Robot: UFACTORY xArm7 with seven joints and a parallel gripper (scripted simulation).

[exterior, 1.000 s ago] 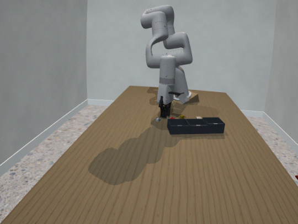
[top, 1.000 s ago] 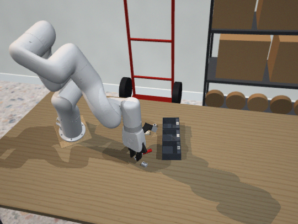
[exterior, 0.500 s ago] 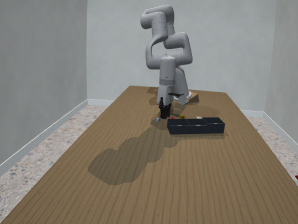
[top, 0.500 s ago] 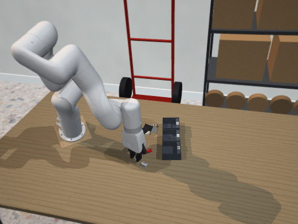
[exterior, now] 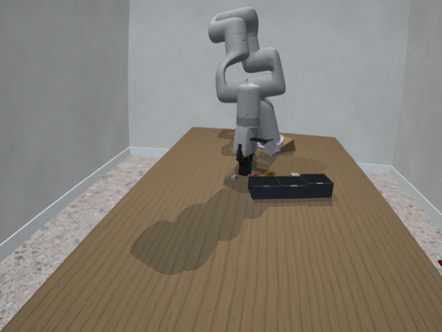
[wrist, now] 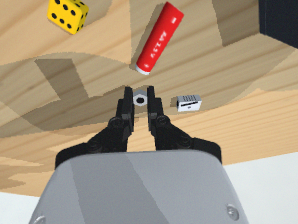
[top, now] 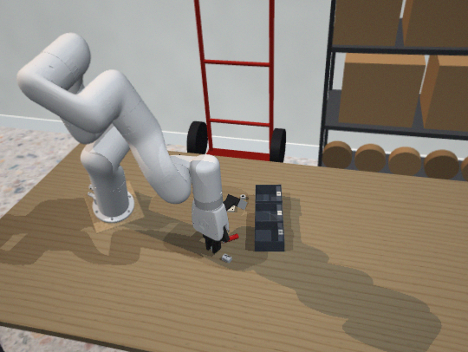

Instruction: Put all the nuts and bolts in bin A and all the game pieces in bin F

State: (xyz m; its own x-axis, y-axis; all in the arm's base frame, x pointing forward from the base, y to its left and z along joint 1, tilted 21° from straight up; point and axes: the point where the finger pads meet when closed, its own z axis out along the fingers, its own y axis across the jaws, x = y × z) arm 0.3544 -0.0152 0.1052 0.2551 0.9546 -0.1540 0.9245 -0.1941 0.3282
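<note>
The metal piece lies 5 cm ahead of my hand, 2 cm to the right of it and 1 cm below it. Round my hand: white domino: 18 cm to the left, 3 cm behind, 2 cm below; then yellow die: 8 cm to the left, 2 cm behind, 1 cm below; then red cylinder: 5 cm to the left, 3 cm ahead, 2 cm below.
</note>
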